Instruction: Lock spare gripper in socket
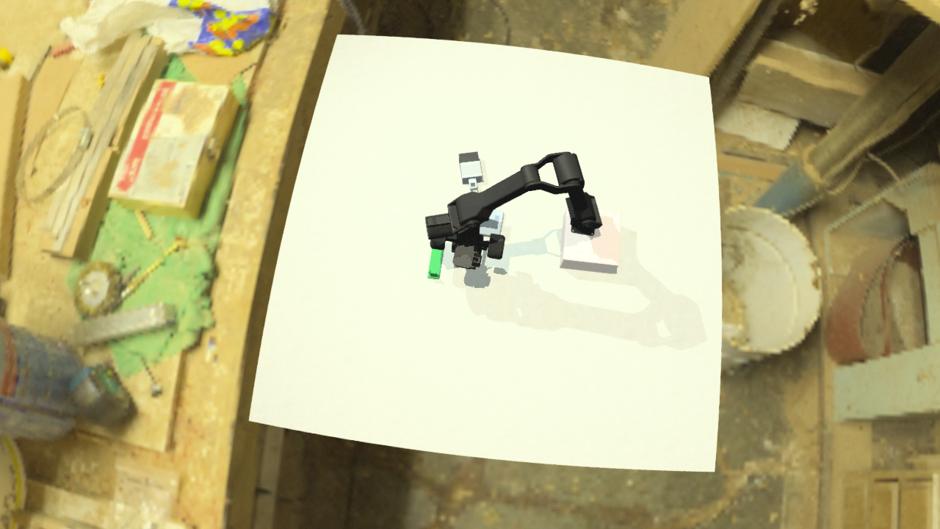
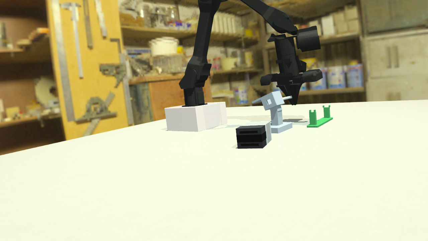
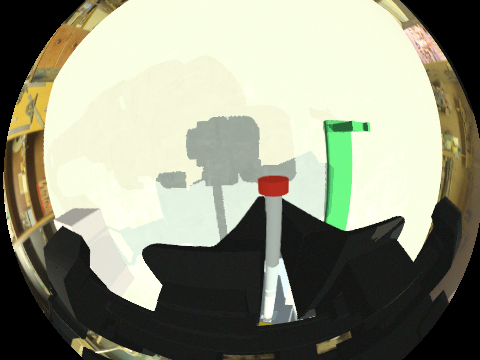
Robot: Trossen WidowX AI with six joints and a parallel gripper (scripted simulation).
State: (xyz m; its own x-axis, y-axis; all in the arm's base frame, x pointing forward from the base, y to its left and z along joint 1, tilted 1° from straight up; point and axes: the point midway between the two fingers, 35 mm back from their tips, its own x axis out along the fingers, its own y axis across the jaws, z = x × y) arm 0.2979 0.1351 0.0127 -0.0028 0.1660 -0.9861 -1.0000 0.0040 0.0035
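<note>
Now: the green cradle 9 cm ahead of my gripper tip, 3 cm below it and 1 cm to the right of it. Also, from my gripper tip: spare gripper: 27 cm to the right, 4 cm ahead, 3 cm below; grey mount: 12 cm to the right, 1 cm behind.
</note>
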